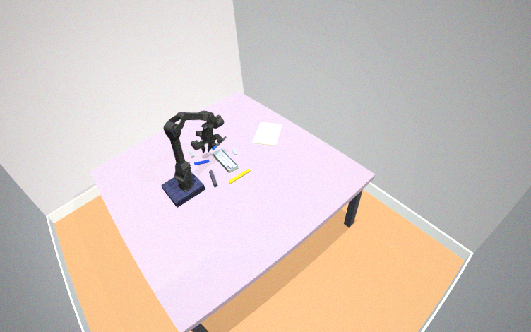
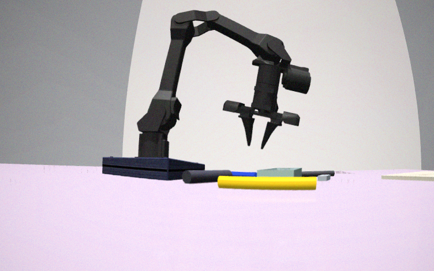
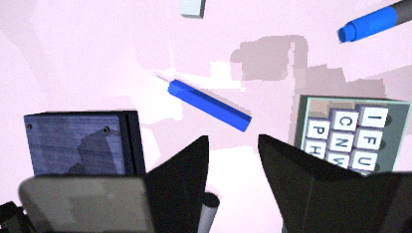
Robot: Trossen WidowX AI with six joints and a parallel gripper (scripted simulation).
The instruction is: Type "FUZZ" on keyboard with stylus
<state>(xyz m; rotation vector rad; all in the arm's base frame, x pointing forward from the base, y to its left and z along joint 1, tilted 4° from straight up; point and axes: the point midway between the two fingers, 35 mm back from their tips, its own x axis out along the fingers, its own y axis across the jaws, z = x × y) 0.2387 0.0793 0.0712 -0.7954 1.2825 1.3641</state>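
The blue stylus is 7 cm below my gripper tip, 6 cm behind it and 4 cm to the left of it. Round my gripper tip: blue pen: 13 cm ahead, 7 cm below, 6 cm to the left; then dark cylinder: 14 cm to the right, 8 cm behind, 7 cm below; then thin grey tip: 9 cm behind, 7 cm below, 6 cm to the left.
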